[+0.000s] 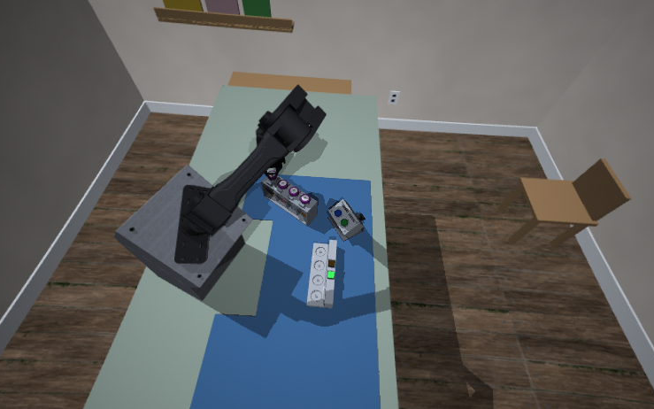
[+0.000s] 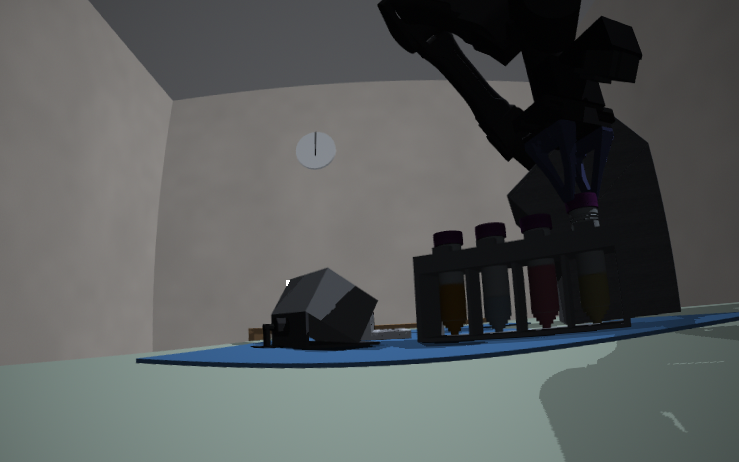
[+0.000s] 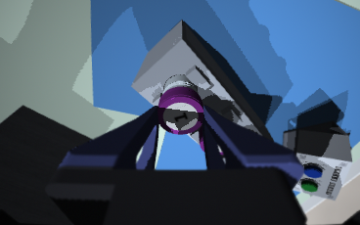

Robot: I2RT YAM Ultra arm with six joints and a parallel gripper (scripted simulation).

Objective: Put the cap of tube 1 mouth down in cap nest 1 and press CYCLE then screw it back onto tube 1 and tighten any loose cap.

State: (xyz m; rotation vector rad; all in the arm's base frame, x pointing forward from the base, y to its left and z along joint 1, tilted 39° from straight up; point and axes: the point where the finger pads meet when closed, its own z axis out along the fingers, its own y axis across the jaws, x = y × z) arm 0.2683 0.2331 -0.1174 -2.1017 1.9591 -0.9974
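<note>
Right now the threaded neck of tube 1 is 20 mm below my hand. The rest, counted from my hand: green ready key: 220 mm to the right, 220 mm ahead, 70 mm below; key desk: 220 mm ahead, 200 mm to the right, 80 mm below; blue cycle key: 210 mm ahead, 170 mm to the right, 70 mm below.
</note>
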